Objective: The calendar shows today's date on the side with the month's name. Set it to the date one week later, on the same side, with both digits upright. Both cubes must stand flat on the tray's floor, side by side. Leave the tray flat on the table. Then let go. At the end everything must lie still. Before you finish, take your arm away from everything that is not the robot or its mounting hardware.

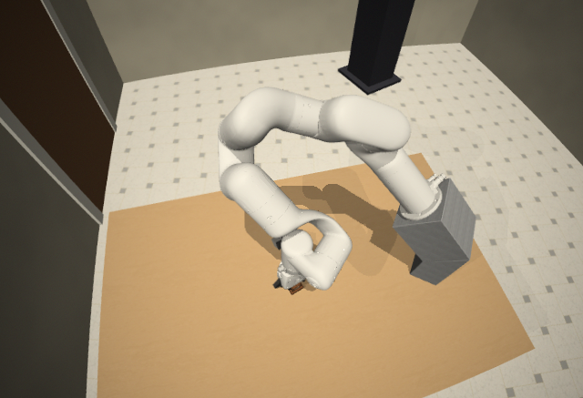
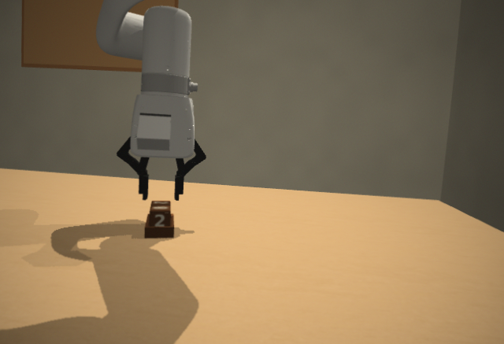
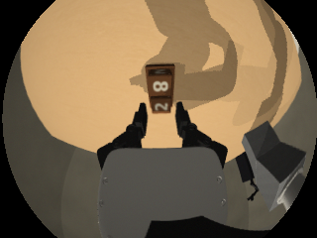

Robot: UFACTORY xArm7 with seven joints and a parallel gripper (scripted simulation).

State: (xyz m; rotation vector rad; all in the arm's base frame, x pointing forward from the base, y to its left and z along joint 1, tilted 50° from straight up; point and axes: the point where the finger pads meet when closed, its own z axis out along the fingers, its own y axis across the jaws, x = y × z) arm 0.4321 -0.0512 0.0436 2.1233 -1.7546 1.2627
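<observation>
Right now the brown tray is 60 mm below my hand and 20 mm to the right of it.
</observation>
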